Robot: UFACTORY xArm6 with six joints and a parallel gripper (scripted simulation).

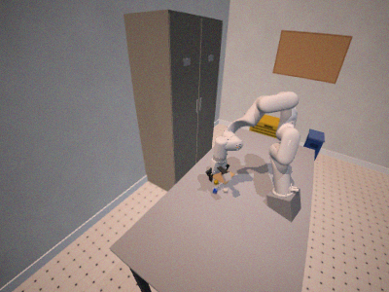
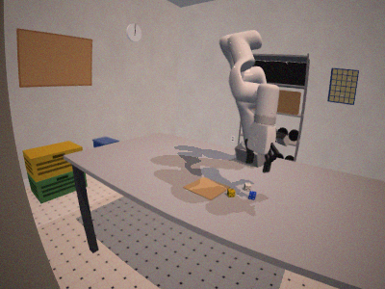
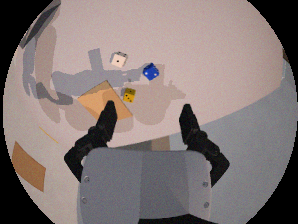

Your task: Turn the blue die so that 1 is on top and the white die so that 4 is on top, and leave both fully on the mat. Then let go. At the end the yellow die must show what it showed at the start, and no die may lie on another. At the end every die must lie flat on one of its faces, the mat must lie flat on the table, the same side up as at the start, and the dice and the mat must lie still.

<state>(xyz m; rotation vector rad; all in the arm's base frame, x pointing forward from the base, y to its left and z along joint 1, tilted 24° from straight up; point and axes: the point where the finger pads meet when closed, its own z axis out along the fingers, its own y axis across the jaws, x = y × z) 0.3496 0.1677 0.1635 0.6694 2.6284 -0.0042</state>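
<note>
Right now the blue die is 130 mm below my hand. Round my hand: yellow die 30 mm ahead, 80 mm to the right, 130 mm below; tan mat 40 mm ahead, 180 mm to the right, 140 mm below; white die 60 mm behind, 40 mm to the right, 130 mm below.
</note>
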